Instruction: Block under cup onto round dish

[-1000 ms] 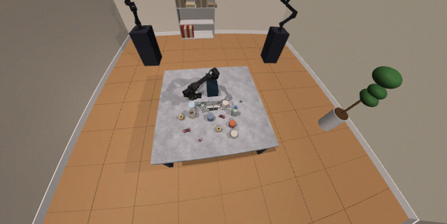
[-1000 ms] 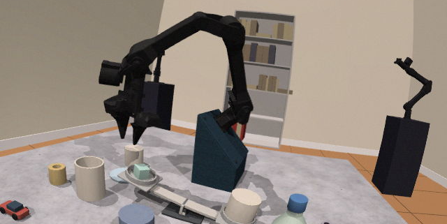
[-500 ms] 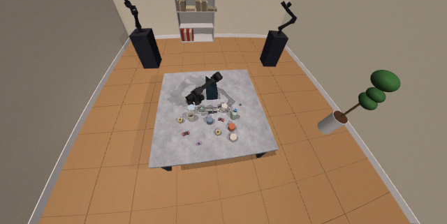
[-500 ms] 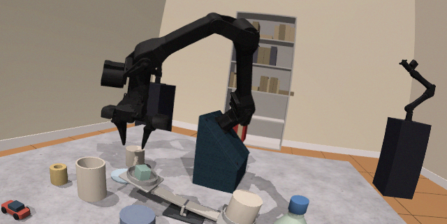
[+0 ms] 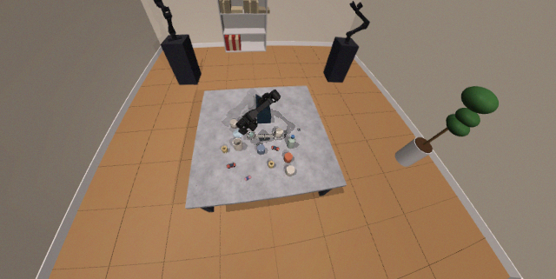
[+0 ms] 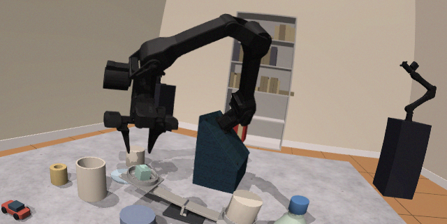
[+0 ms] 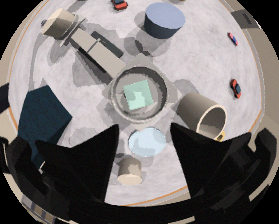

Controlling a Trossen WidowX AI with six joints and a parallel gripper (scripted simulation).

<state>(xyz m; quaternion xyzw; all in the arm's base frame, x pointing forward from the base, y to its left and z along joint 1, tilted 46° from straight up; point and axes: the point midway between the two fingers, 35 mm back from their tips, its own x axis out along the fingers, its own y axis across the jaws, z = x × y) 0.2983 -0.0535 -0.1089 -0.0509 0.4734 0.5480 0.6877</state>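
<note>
Right now the block is 10 mm ahead of my gripper tip, 20 mm to the left of it and 40 mm below it. Round my gripper tip: pale blue round dish 60 mm behind, 110 mm to the right, 130 mm below; then balance 150 mm to the left, 90 mm below; then open beige cylinder 90 mm ahead, 100 mm to the right, 90 mm below.
</note>
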